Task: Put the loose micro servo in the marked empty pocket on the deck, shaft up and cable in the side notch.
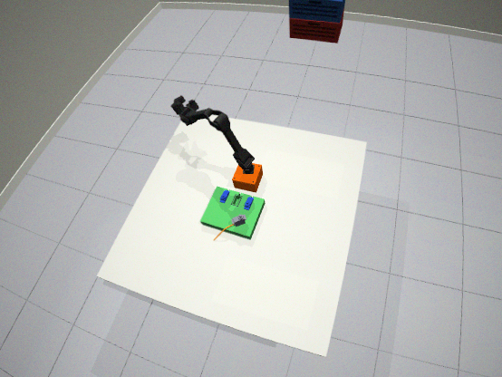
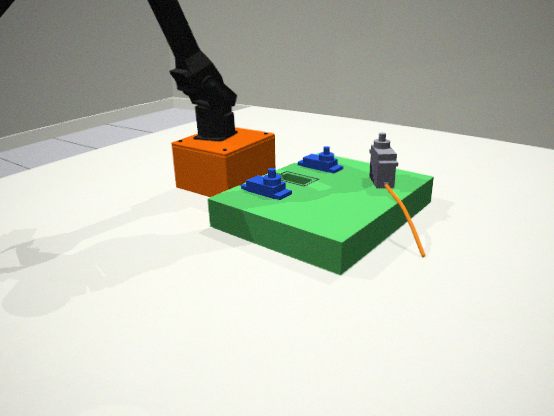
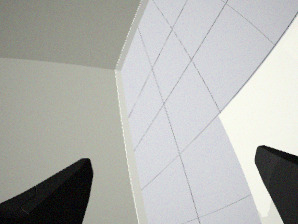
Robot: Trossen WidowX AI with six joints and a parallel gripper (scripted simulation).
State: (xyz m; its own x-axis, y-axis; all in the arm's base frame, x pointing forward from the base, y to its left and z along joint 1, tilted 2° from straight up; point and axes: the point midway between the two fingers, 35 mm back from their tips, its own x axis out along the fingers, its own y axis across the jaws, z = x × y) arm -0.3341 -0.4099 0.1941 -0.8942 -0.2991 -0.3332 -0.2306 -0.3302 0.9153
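The green deck lies 66 cm ahead of my gripper tip, 35 cm to the left of it and 23 cm below it.
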